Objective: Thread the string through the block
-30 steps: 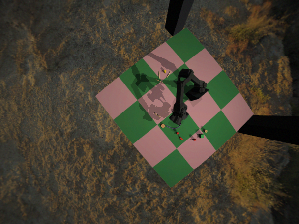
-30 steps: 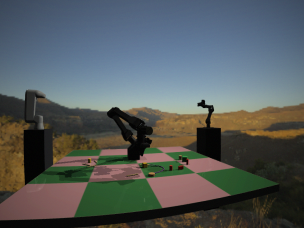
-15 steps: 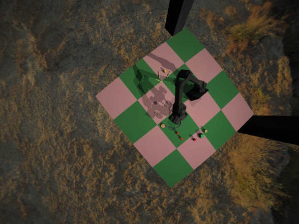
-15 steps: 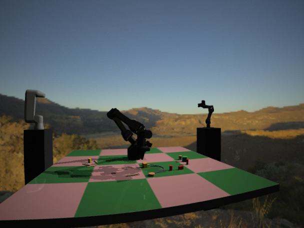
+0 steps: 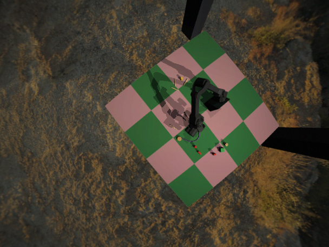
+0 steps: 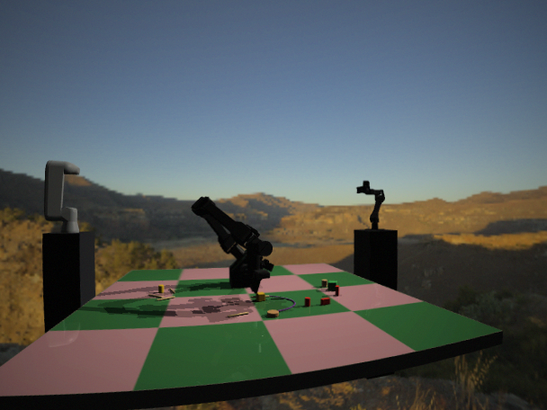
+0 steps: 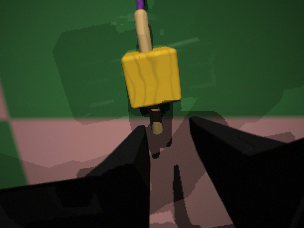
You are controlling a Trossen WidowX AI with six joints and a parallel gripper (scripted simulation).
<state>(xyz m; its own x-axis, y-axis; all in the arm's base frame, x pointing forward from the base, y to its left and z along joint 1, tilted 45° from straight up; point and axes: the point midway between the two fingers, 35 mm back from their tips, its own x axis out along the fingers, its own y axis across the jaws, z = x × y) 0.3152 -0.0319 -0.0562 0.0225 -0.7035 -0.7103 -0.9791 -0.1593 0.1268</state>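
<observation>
Right now my gripper tip is 1 cm past the yellow wooden block, 3 cm to the right of it and 2 cm above it. Also, from my gripper tip: stick: 1 cm behind, 4 cm to the left, 2 cm below; red cylinder: 10 cm ahead, 19 cm to the left, 2 cm below; round wooden button: 17 cm ahead, 4 cm to the left, 3 cm below.
</observation>
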